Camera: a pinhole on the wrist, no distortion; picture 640 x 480 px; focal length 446.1 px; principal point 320.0 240.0 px. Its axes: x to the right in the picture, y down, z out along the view. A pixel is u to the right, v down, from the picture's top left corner.
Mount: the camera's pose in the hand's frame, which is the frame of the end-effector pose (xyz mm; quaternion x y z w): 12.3 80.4 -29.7 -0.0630 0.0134 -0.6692 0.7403
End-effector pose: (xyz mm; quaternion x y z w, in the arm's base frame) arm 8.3 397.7 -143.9 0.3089 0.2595 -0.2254 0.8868
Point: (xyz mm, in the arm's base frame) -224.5 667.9 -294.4
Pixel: behind the camera
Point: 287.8 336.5 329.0
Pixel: 126.3 150.5
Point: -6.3 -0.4 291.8
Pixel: 482.9 19.3
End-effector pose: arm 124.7 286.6 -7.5 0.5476 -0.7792 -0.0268 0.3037
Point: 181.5 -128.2 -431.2
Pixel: outside the picture
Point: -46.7 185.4 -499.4
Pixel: 478.8 84.3
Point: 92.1 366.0 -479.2
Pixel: outside the picture
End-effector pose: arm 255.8 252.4 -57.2 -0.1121 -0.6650 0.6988 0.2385
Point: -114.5 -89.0 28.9
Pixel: 444.9 315.8
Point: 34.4 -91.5 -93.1
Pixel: 353.5 196.5
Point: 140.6 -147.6 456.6
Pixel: outside the picture
